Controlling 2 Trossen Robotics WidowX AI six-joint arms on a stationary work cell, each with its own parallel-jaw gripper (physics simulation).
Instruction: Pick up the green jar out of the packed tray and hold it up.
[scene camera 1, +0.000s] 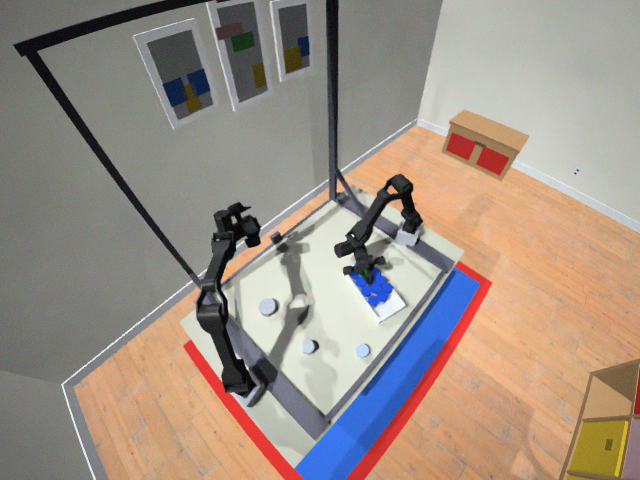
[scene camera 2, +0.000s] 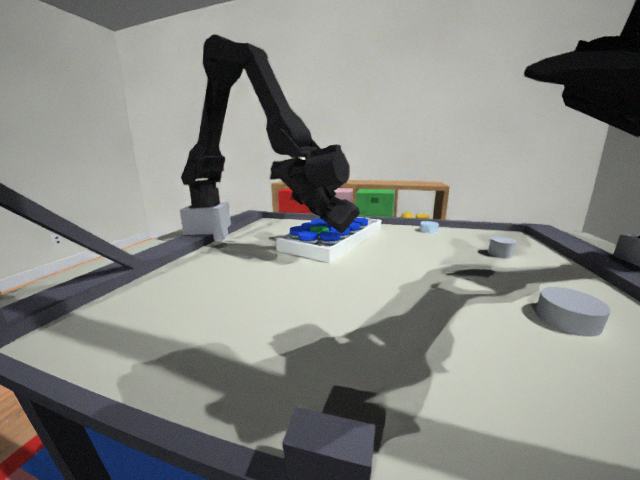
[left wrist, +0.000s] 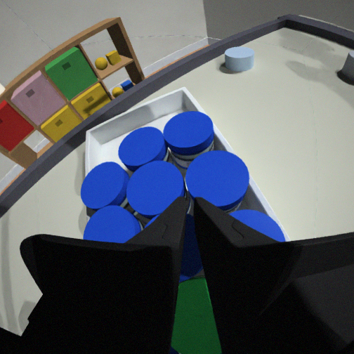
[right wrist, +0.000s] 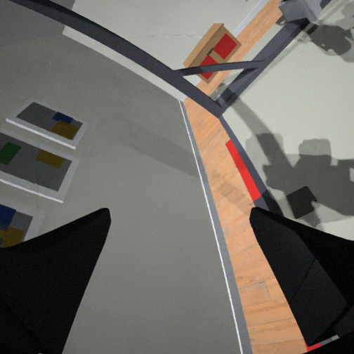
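Seen in the pictures: left gripper, fingertip midpoint: (scene camera 1: 369, 284); right gripper, fingertip midpoint: (scene camera 1: 255, 216); left arm's base, origin of the base link: (scene camera 1: 409, 228) (scene camera 2: 205, 205); right arm's base, origin of the base link: (scene camera 1: 244, 386).
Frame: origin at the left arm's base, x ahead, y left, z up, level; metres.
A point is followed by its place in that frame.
The green jar (scene camera 1: 366, 272) {y -0.125, x 0.299, z -0.041 m} (scene camera 2: 319, 228) {y -0.128, x 0.303, z -0.041 m} (left wrist: 195, 320) stands among several blue-lidded jars in the white tray (scene camera 1: 391, 308) {y 0.031, x 0.405, z -0.083 m} (scene camera 2: 303, 251) {y -0.192, x 0.264, z -0.074 m} (left wrist: 135, 113). In scene camera 2 its lid is level with the blue lids. My left gripper (scene camera 1: 368, 280) {y -0.093, x 0.355, z -0.032 m} (scene camera 2: 343, 225) {y -0.093, x 0.355, z -0.032 m} (left wrist: 188, 203) is low over the jars. Its fingertips are nearly together, past the green lid over blue lids. The green lid shows below the gap between the fingers in the left wrist view, its sides hidden by them. I see no jar between the tips. My right gripper (right wrist: 181, 215) is open, raised and far from the tray.
A light blue cylinder (scene camera 1: 362, 350) {y -0.026, x 0.629, z -0.063 m} (scene camera 2: 428, 227) {y -0.048, x 0.615, z -0.070 m} (left wrist: 239, 59), a small grey cylinder (scene camera 1: 309, 346) {y -0.222, x 0.698, z -0.052 m} (scene camera 2: 501, 247) {y -0.246, x 0.684, z -0.063 m} and a wider grey cylinder (scene camera 1: 267, 307) {y -0.459, x 0.620, z -0.057 m} (scene camera 2: 572, 311) {y -0.489, x 0.587, z -0.058 m} stand on the table. A dark raised frame (scene camera 1: 408, 352) (scene camera 2: 124, 414) {y -0.552, x 0.100, z -0.087 m} runs around the table top.
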